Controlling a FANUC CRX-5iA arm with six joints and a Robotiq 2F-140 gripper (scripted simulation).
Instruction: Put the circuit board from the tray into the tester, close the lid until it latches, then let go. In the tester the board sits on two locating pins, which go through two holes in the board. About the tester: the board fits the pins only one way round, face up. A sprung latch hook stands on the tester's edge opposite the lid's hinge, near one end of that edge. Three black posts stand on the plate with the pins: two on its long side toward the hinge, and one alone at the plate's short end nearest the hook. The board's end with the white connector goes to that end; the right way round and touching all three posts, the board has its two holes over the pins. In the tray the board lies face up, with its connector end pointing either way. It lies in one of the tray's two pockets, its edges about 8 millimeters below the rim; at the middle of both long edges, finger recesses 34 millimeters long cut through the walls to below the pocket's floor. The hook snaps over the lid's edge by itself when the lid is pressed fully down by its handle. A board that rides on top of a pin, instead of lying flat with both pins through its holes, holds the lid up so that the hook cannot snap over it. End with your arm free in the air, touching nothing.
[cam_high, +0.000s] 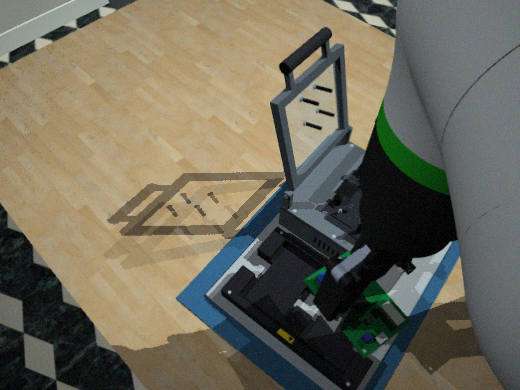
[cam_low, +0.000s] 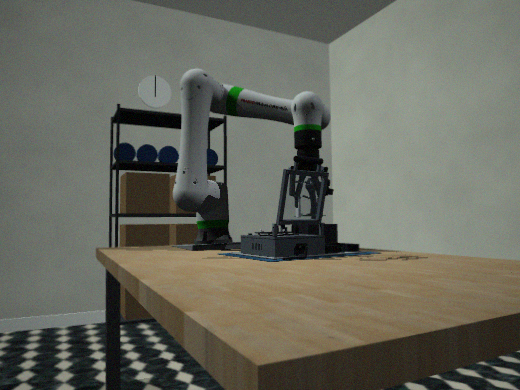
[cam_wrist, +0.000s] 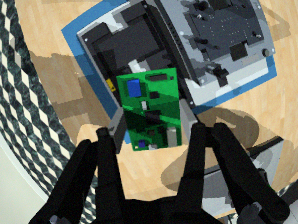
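The green circuit board is 2 cm below my hand. Round my hand: tester lid 21 cm ahead, 14 cm to the right, 4 cm above; then tester 11 cm ahead, 11 cm to the right, 3 cm below.
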